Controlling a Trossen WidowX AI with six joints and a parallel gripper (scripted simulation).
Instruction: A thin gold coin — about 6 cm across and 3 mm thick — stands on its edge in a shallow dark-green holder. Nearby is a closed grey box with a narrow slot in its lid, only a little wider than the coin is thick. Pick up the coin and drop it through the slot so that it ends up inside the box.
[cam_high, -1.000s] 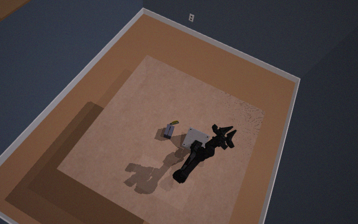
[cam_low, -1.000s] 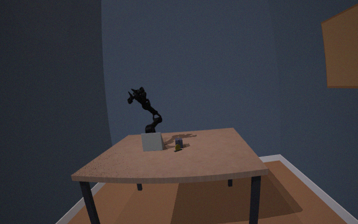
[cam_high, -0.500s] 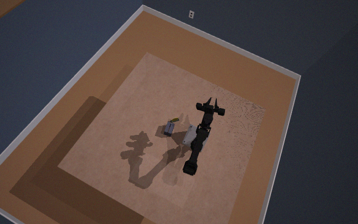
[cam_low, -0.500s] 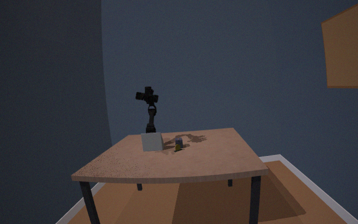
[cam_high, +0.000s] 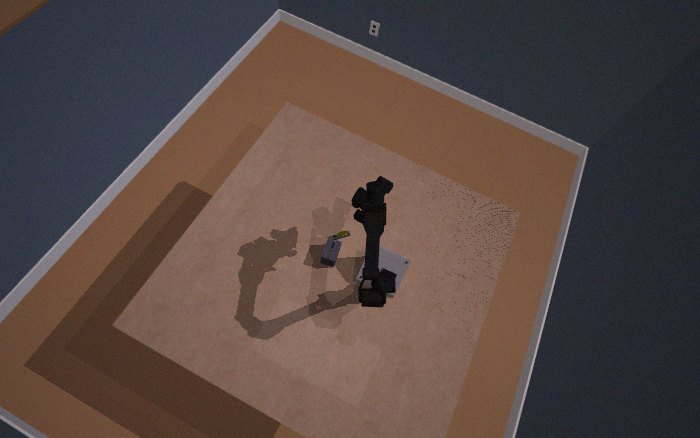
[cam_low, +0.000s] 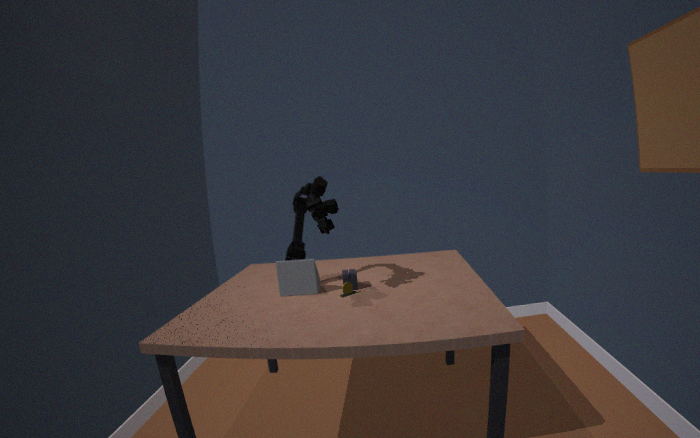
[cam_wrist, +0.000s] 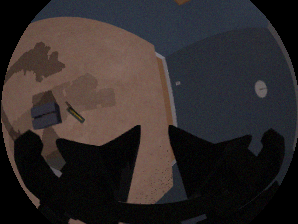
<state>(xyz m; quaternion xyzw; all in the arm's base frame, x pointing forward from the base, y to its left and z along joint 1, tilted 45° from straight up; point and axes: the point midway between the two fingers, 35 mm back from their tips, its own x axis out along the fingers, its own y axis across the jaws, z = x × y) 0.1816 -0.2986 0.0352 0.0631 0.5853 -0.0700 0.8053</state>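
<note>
Now: gripper tip 5 cm short of the gold coin, 9 cm to the right of it and 27 cm above it.
</note>
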